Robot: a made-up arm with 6 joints. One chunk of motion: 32 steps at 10 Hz.
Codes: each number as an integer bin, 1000 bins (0 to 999) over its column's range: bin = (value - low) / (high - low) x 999, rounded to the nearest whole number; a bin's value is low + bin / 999 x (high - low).
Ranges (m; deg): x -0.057..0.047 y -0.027..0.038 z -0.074..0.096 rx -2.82..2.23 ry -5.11..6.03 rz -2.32..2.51
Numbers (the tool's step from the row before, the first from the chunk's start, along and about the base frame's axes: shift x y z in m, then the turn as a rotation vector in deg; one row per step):
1: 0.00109 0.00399 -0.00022 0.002 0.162 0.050
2: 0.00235 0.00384 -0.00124 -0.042 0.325 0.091
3: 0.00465 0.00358 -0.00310 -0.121 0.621 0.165
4: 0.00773 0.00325 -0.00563 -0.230 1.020 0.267
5: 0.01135 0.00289 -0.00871 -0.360 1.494 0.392
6: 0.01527 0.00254 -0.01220 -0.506 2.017 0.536
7: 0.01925 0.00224 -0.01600 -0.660 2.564 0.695
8: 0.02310 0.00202 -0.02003 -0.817 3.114 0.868
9: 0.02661 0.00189 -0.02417 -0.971 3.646 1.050
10: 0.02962 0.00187 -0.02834 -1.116 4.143 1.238
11: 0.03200 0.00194 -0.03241 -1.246 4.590 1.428
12: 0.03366 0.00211 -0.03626 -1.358 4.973 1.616
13: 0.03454 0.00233 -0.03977 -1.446 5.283 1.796
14: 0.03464 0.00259 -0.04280 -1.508 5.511 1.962
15: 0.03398 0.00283 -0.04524 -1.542 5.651 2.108
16: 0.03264 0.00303 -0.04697 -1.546 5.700 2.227
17: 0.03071 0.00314 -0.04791 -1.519 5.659 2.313
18: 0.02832 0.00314 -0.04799 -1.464 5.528 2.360
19: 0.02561 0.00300 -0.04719 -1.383 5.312 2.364
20: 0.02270 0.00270 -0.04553 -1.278 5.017 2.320
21: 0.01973 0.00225 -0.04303 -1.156 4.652 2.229
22: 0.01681 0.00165 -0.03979 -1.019 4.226 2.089
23: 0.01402 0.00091 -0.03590 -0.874 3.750 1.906
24: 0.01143 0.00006 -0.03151 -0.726 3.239 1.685
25: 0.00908 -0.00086 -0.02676 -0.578 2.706 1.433
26: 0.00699 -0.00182 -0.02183 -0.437 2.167 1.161
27: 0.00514 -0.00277 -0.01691 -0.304 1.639 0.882
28: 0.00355 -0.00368 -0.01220 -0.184 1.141 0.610
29: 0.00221 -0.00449 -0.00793 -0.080 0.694 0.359
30: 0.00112 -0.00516 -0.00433 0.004 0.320 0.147
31: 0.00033 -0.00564 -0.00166 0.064 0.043 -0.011
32: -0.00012 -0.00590 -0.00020 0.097 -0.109 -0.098
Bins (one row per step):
1: 558 476 434 558 473 490
2: 570 474 428 550 487 499
3: 592 470 417 534 514 514
4: 622 465 402 512 550 535
5: 657 459 384 487 592 561
6: 694 454 363 458 639 591
7: 732 449 341 427 688 624
8: 769 446 317 396 738 659
9: 803 444 293 366 785 697
10: 832 444 268 337 830 736
11: 855 445 244 311 870 775
12: 871 447 222 289 904 814
13: 879 451 201 272 932 851
14: 880 455 183 260 952 886
15: 874 458 169 253 965 916
16: 861 462 159 252 969 940
17: 843 463 153 257 966 958
18: 820 463 153 268 954 968
19: 794 461 158 284 935 969
20: 766 456 167 305 908 960
21: 737 450 182 329 875 941
22: 709 440 201 356 837 912
23: 682 429 224 385 795 874
24: 657 416 250 414 749 828
25: 635 402 278 444 701 776
26: 615 387 307 471 653 720
27: 597 372 335 498 605 662
28: 582 358 363 521 561 606
29: 569 346 388 542 520 554
30: 558 336 409 559 487 510
31: 551 328 425 571 462 478
32: 546 324 434 577 448 460

